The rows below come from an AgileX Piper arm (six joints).
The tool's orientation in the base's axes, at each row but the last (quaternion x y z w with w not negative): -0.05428, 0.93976, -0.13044, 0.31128; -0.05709, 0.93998, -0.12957, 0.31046; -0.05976, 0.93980, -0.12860, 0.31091; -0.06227, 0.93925, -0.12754, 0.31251; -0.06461, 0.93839, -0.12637, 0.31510; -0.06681, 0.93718, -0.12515, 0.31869; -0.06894, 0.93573, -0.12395, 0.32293; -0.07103, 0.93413, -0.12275, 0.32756; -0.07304, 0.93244, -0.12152, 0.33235; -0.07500, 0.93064, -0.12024, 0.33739; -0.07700, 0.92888, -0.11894, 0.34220
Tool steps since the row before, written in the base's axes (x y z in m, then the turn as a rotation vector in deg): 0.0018, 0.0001, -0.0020, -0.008, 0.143, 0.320; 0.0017, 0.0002, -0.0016, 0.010, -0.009, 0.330; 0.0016, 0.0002, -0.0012, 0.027, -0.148, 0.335; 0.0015, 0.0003, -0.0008, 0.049, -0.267, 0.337; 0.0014, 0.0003, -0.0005, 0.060, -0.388, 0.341; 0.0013, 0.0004, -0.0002, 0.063, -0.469, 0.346; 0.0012, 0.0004, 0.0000, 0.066, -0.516, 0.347; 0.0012, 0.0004, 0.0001, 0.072, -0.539, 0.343; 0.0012, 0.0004, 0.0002, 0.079, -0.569, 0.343; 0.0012, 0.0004, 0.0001, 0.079, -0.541, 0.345; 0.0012, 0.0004, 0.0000, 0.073, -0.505, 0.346
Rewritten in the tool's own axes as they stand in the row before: -0.0003, 0.0006, 0.0026, -0.202, 0.048, -0.282; -0.0005, 0.0006, 0.0022, -0.194, -0.101, -0.247; -0.0006, 0.0005, 0.0018, -0.184, -0.236, -0.213; -0.0008, 0.0005, 0.0015, -0.179, -0.352, -0.177; -0.0009, 0.0004, 0.0012, -0.166, -0.470, -0.150; -0.0010, 0.0004, 0.0009, -0.154, -0.549, -0.136; -0.0010, 0.0003, 0.0007, -0.148, -0.594, -0.126; -0.0011, 0.0003, 0.0006, -0.145, -0.616, -0.115; -0.0011, 0.0003, 0.0005, -0.144, -0.645, -0.105; -0.0011, 0.0003, 0.0006, -0.151, -0.619, -0.112; -0.0010, 0.0003, 0.0007, -0.155, -0.584, -0.122
